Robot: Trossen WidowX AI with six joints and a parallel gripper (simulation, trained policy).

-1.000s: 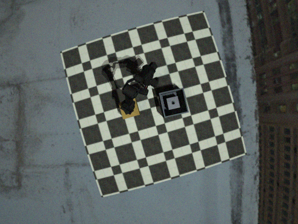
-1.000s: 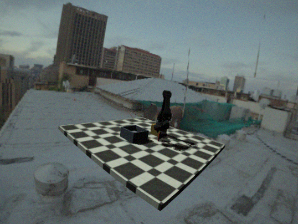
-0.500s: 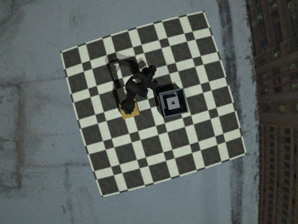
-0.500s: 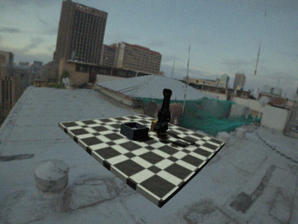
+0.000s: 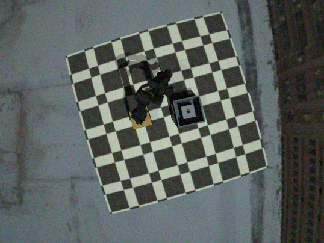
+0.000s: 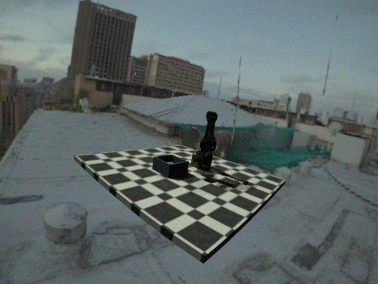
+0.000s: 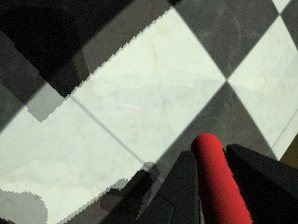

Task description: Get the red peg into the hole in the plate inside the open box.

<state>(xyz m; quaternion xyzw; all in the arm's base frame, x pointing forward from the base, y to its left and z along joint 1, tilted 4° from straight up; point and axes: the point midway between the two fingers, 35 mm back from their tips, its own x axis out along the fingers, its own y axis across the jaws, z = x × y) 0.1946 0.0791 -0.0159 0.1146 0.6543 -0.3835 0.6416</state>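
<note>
The plate lies 140 mm ahead of my gripper tip and 170 mm to the right of it. From my gripper tip the other things lie so: red peg 10 mm ahead, 10 mm to the left, 30 mm above; then dark box 140 mm ahead, 170 mm to the right, 20 mm below.
</note>
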